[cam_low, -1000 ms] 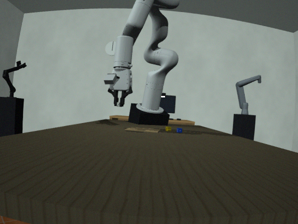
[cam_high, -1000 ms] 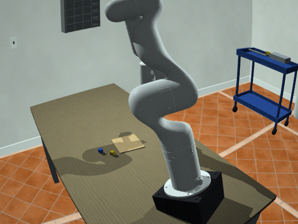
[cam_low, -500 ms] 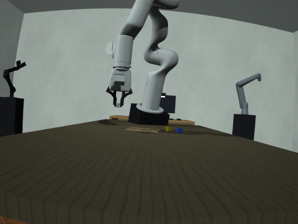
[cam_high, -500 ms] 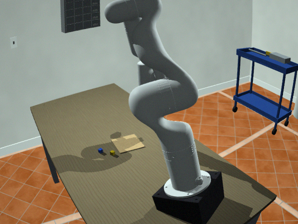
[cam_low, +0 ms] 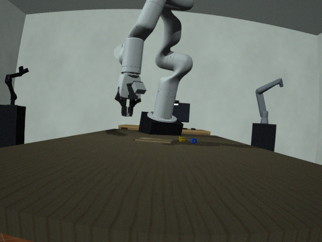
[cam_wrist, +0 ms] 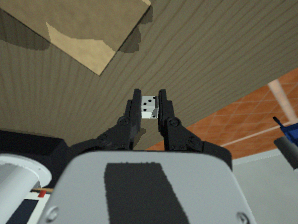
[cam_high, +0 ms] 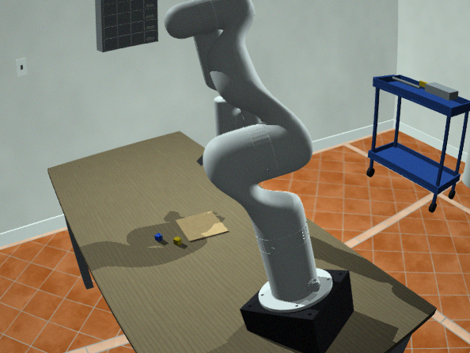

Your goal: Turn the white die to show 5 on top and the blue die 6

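Right now the tan mat is 120 mm to the left of my hand, 110 mm below it and 20 mm ahead of it. From my hand the other things lie so: white die (10 mm below, 10 mm behind); yellow die (250 mm to the left, 100 mm below, 10 mm behind); blue die (280 mm to the left, 100 mm below, 50 mm ahead).
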